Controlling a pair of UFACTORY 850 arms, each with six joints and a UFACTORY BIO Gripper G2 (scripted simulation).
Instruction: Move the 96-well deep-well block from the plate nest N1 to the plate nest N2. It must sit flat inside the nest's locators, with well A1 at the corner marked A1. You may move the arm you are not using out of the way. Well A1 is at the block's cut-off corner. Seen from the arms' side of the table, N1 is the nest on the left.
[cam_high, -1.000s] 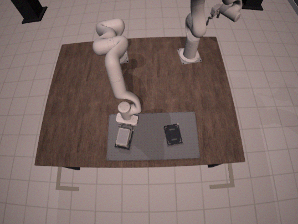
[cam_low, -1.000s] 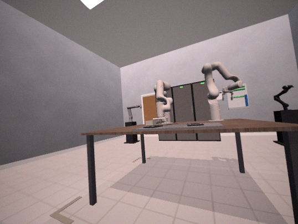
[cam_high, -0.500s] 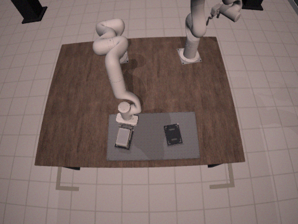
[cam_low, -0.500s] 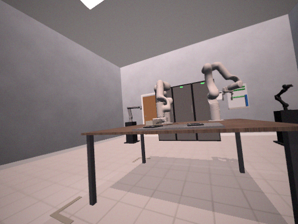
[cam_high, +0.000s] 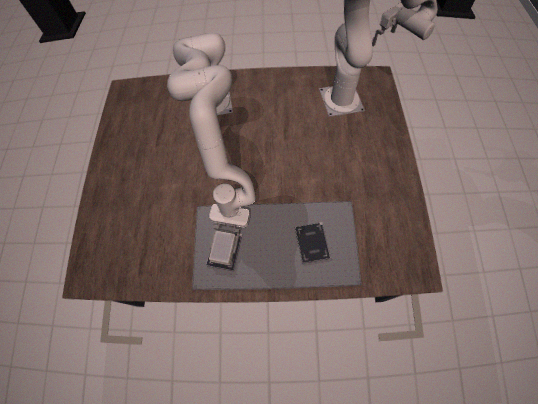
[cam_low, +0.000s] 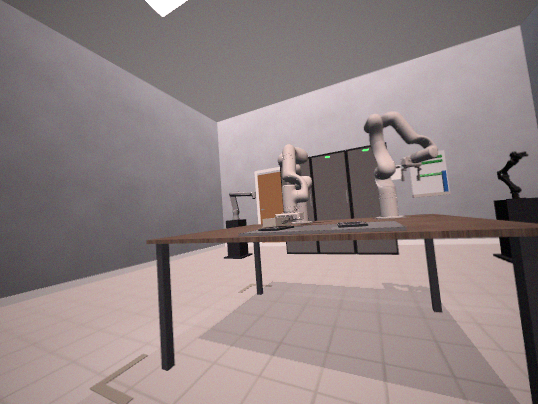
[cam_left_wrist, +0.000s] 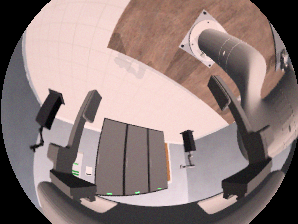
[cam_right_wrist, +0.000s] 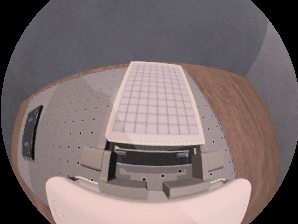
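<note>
My right hand is 1 cm short of the pale deep-well block. Also, from my right hand: grey mat: 21 cm to the left, 4 cm below, 2 cm behind.
</note>
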